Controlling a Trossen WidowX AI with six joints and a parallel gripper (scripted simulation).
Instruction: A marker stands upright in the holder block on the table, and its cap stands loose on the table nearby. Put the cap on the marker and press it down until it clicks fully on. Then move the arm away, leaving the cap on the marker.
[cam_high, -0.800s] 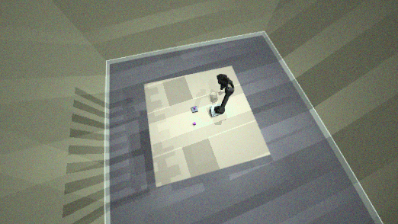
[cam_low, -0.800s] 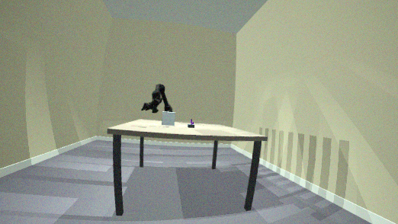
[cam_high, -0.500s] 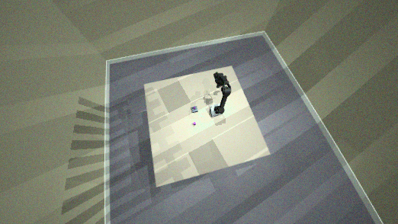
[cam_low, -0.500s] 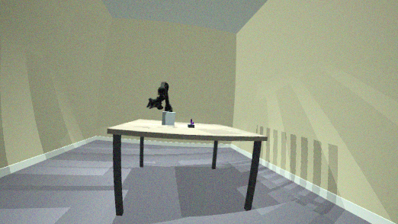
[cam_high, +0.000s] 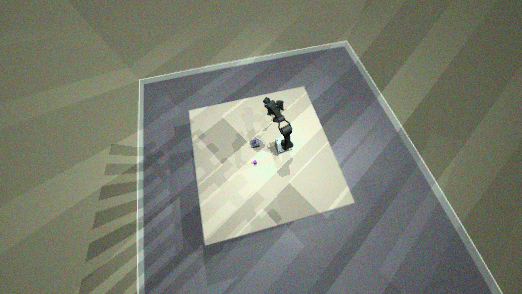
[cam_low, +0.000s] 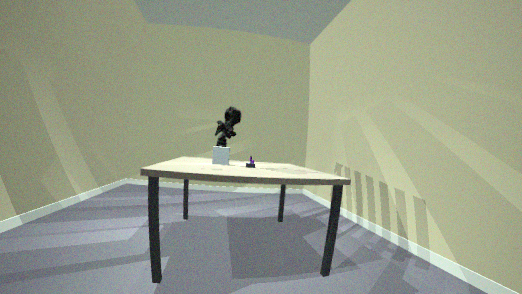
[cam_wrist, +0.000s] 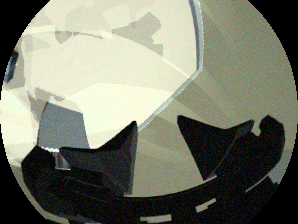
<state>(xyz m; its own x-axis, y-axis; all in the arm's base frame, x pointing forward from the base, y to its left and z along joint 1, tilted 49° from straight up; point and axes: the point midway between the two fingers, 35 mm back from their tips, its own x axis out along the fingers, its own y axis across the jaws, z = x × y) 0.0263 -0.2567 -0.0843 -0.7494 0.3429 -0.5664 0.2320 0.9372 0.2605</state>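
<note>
The dark holder block lies 28 cm ahead of my gripper tip, 20 cm below it and 17 cm to the left of it.
</note>
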